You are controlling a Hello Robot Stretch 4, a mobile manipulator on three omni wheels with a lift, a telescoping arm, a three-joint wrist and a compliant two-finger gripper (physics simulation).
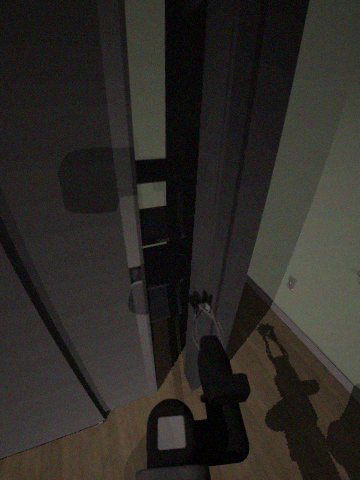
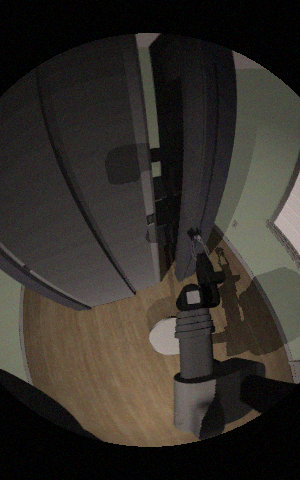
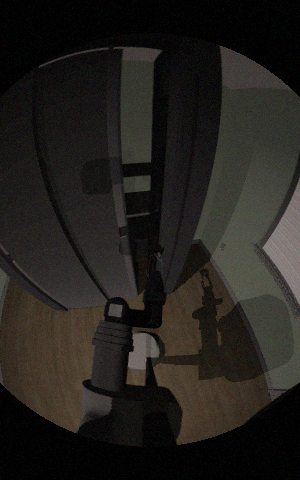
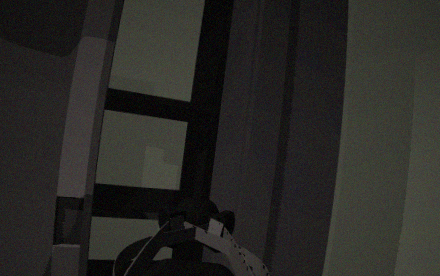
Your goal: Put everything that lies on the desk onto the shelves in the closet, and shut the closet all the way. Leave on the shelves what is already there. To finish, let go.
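The closet's grey door [image 1: 85, 320] [image 2: 90, 210] [image 3: 75, 215] [image 4: 30, 125] stands partly open. A narrow upright gap is left between its edge and the grey right side panel [image 1: 227, 200] [image 2: 197, 150] [image 3: 177, 175] [image 4: 250, 125]. Dark shelves [image 1: 151, 171] [image 4: 145, 102] cross the gap, with the pale green wall behind them. Objects on the shelves cannot be made out clearly. My gripper [image 1: 201, 300] [image 2: 194, 233] [image 3: 158, 251] [image 4: 197, 215] is shut, with no object visible between its fingertips. It is in front of the right side panel, beside the gap. The desk does not show.
A dark recessed handle [image 1: 135, 274] [image 4: 69, 220] is in the door's edge strip. A green wall [image 1: 320, 225] with a small socket [image 1: 291, 282] stands at the right. The wooden floor [image 1: 95, 445] [image 2: 100, 365] extends before the closet. A white rounded object [image 2: 165, 336] is beneath the arm.
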